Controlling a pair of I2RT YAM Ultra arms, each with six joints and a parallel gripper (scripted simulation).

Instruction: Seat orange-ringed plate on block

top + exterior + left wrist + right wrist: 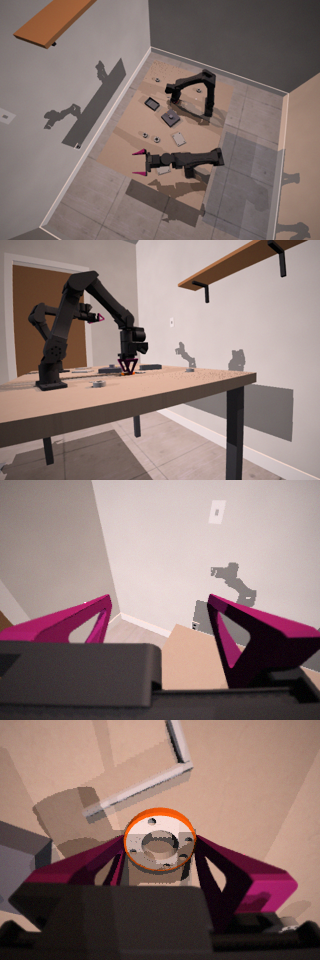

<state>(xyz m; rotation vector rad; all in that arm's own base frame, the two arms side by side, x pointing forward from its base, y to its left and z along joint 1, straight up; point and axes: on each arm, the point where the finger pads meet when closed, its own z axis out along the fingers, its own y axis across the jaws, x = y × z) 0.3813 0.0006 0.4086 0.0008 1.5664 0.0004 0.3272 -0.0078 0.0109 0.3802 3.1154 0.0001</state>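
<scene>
Right now my right hand is 170 mm to the right of the dark block and 10 mm below it. The rest, counted from my right hand: dark tray (190 mm ahead, 120 mm to the left); then L-shaped metal key (60 mm ahead, 10 mm below).
</scene>
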